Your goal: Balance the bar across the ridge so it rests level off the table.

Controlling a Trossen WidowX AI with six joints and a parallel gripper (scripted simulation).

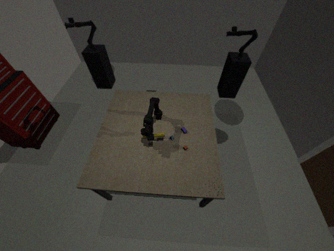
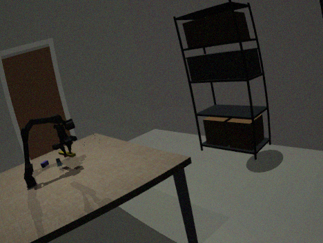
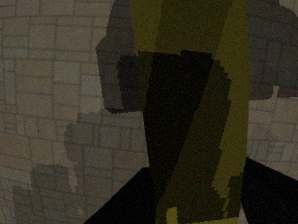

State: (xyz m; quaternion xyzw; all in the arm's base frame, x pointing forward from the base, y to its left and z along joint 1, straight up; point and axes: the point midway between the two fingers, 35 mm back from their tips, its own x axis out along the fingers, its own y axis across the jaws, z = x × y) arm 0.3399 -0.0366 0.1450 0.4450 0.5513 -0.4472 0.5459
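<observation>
Right now my gripper tip is 30 mm to the right of the yellow bar and 10 mm past it. The rest, counted from my gripper tip: orange block (350 mm to the left, 90 mm below, 60 mm ahead); then purple block (340 mm to the left, 160 mm behind, 90 mm below).
</observation>
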